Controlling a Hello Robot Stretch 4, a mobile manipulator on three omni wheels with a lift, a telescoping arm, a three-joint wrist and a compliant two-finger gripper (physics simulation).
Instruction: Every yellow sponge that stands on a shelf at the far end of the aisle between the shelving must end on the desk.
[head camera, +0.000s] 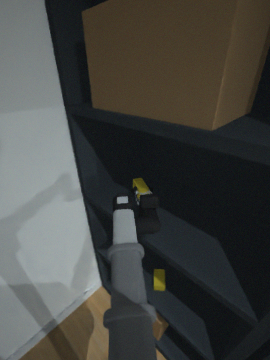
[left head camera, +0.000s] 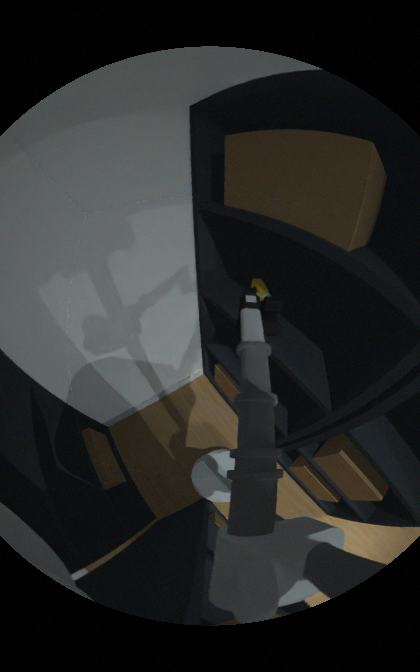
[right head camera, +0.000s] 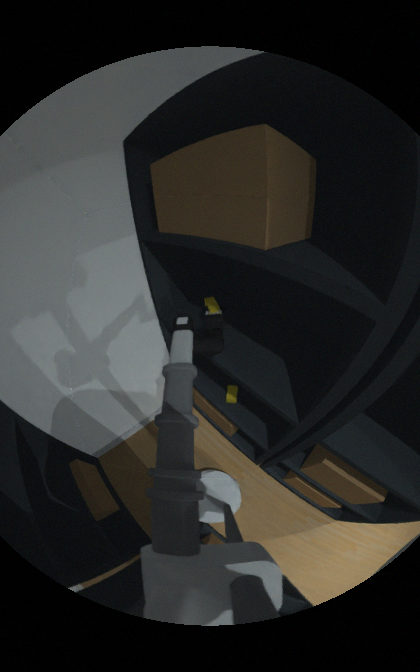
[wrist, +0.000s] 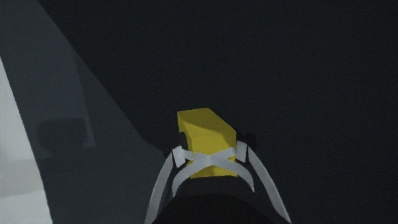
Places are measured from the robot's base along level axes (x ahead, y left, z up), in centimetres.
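Where they show: gripper, fingertip midpoint: (head camera: 141, 188) (wrist: 208, 141).
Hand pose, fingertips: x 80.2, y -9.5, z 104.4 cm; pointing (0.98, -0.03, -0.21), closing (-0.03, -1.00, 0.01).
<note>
After its pixels a point has its place.
My gripper (head camera: 142, 192) {x 80.2, y -9.5, z 104.4 cm} (left head camera: 262, 294) (right head camera: 212, 311) (wrist: 208, 141) {x 80.2, y -9.5, z 104.4 cm} is shut on a yellow sponge (head camera: 140, 184) {x 78.8, y -8.7, z 107.5 cm} (left head camera: 258, 285) (right head camera: 211, 303) (wrist: 207, 122) {x 78.7, y -9.5, z 107.5 cm}, with one fingertip on each side of it. The held sponge is a little above a dark shelf board (head camera: 200, 240) {x 53.1, y -29.3, z 96.3 cm} (right head camera: 260, 355), inside the bay under the large box. A second yellow sponge (head camera: 159, 280) {x 61.0, y -17.4, z 55.0 cm} (right head camera: 232, 394) stands on a lower shelf, below and to the right of the gripper in the head view. In the left head view the arm hides that lower sponge. The desk does not show in these views.
A large brown box (head camera: 155, 60) {x 57.3, y -9.2, z 155.3 cm} (left head camera: 295, 175) (right head camera: 215, 195) stands on the shelf above the gripper. A pale wall (head camera: 30, 150) {x 81.4, y 37.0, z 126.0 cm} (left head camera: 150, 240) is close on the left. More brown boxes (left head camera: 350, 467) (right head camera: 345, 475) stand on low shelves at the right. Opposite shelving holds another box (left head camera: 102, 457).
</note>
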